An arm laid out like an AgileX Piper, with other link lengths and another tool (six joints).
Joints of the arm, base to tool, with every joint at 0 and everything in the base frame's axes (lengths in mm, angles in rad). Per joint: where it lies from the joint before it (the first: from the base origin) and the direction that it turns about. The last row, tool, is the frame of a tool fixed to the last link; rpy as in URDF.
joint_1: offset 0 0 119.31 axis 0 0 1
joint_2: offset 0 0 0 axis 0 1 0
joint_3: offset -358.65 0 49.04 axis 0 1 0
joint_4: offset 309.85 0 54.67 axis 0.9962 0 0.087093
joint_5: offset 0 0 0 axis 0 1 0
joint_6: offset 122.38 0 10.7 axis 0.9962 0 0.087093
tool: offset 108.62 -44 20.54 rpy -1.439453 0.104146 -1.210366
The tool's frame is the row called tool.
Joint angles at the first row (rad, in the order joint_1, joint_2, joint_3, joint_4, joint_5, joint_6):
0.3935, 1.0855, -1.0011, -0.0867, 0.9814, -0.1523
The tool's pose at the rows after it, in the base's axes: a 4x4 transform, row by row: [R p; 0 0 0 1], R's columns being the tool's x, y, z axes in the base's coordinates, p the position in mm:
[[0.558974 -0.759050 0.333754 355.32], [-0.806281 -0.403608 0.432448 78.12], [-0.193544 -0.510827 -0.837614 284.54], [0 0 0 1]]
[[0.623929 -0.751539 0.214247 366.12], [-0.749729 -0.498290 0.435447 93.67], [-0.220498 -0.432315 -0.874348 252.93], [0 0 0 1]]
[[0.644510 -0.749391 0.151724 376.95], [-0.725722 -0.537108 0.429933 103.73], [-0.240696 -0.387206 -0.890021 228.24], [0 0 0 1]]
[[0.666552 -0.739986 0.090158 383.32], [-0.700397 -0.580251 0.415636 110.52], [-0.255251 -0.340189 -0.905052 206.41], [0 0 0 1]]
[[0.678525 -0.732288 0.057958 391.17], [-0.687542 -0.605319 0.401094 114.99], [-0.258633 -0.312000 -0.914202 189.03], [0 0 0 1]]
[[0.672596 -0.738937 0.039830 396.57], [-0.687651 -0.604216 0.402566 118.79], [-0.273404 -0.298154 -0.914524 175.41], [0 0 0 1]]
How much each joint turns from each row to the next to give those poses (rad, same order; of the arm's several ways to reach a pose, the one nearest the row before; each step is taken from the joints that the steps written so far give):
-0.0324, 0.0904, -0.0032, 0.0193, -0.0397, -0.0609
-0.0144, 0.0828, 0.0000, 0.0729, 0.0045, -0.1480
0.0000, 0.0700, 0.0000, 0.0255, -0.0174, -0.0537
0.0000, 0.0576, 0.0000, 0.0159, -0.0047, -0.0554
0.0023, 0.0492, 0.0000, 0.0000, -0.0197, -0.0261
0.0000, 0.0373, 0.0000, 0.0108, -0.0188, -0.0041

